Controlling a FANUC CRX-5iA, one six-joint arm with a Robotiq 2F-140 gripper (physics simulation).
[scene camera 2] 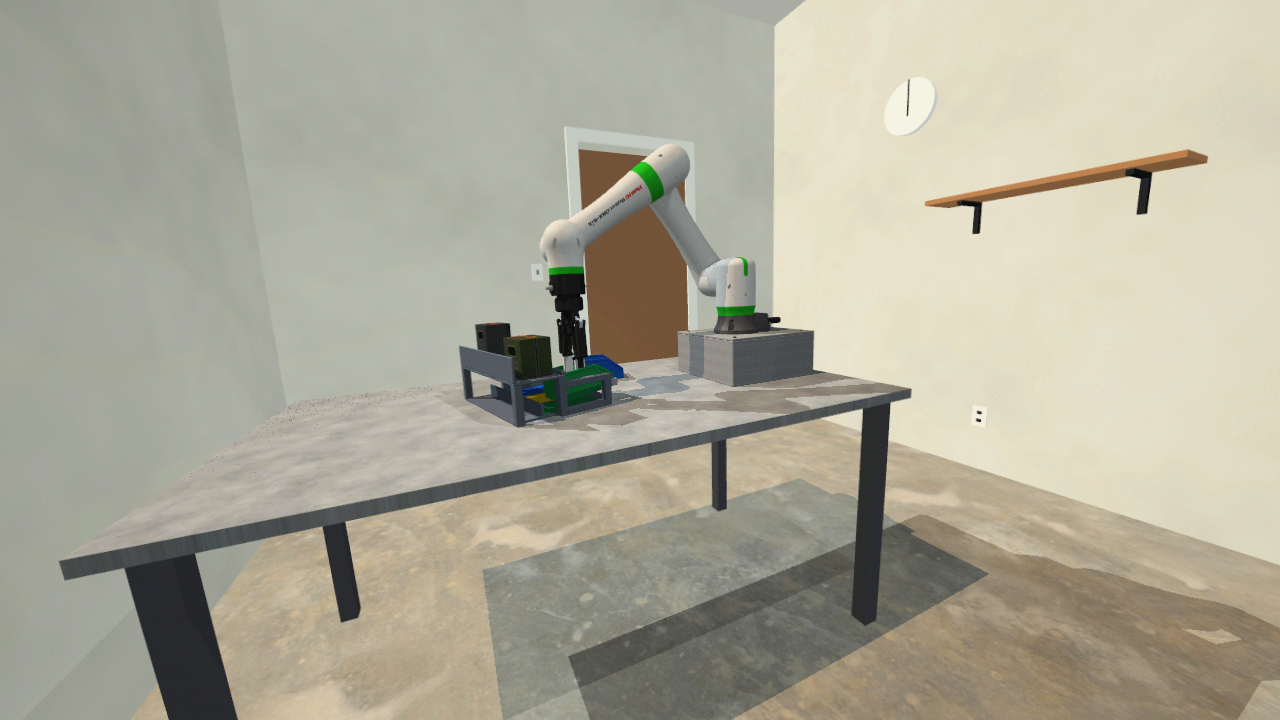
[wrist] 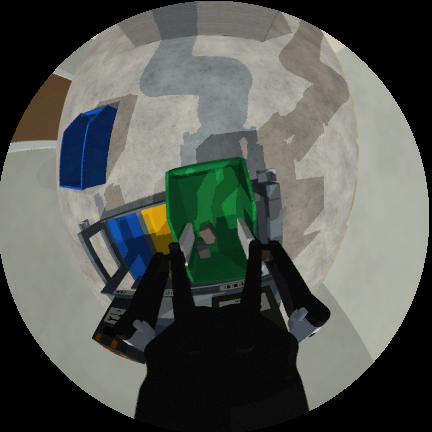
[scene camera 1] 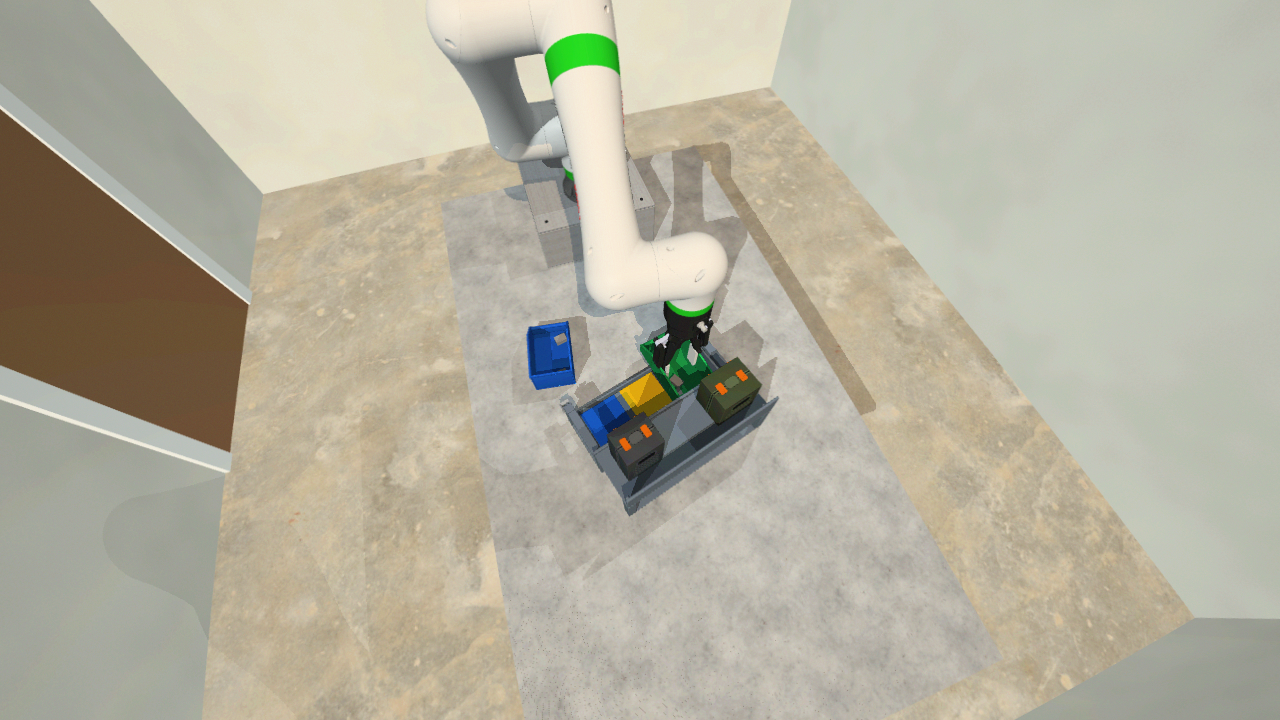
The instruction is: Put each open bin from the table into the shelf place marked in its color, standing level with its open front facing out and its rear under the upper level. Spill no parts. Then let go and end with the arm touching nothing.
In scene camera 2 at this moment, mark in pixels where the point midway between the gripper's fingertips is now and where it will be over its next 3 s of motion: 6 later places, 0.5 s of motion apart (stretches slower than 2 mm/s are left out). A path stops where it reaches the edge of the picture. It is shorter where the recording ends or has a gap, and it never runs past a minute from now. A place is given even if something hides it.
My gripper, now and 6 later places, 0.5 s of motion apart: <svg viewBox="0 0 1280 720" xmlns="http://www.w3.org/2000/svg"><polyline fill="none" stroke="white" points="575,380 575,384 574,384 575,384 576,372 589,359 590,365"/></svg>
